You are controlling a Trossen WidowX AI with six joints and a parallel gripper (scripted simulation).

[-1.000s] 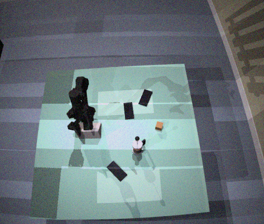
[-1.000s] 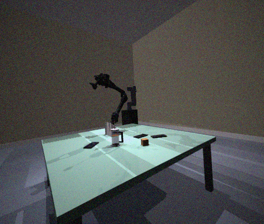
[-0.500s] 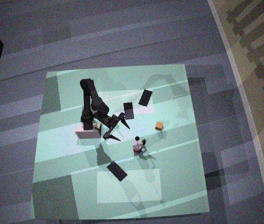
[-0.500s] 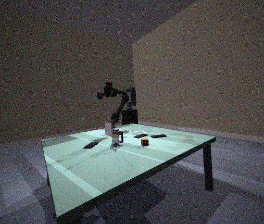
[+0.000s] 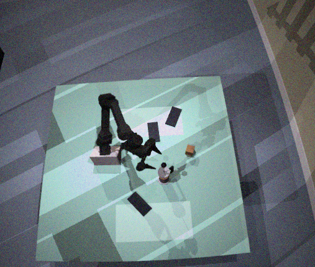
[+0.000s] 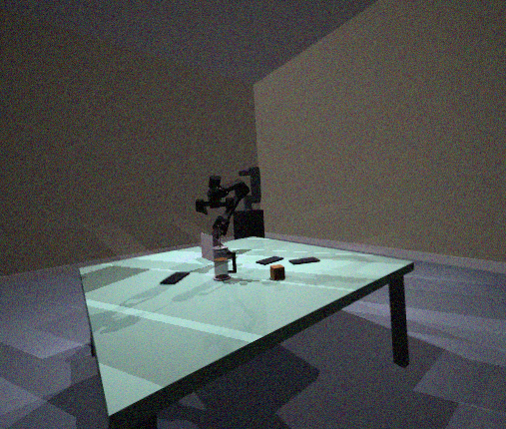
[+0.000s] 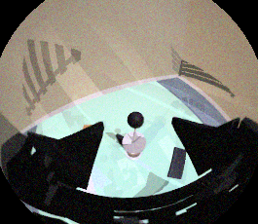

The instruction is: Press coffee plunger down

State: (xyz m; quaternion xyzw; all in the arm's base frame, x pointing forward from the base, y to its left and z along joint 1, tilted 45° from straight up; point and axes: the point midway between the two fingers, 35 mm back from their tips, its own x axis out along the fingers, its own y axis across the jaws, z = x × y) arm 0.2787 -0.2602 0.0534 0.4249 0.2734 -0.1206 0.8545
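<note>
My gripper tip is now 17 cm above the coffee press and 4 cm short of it.
</note>
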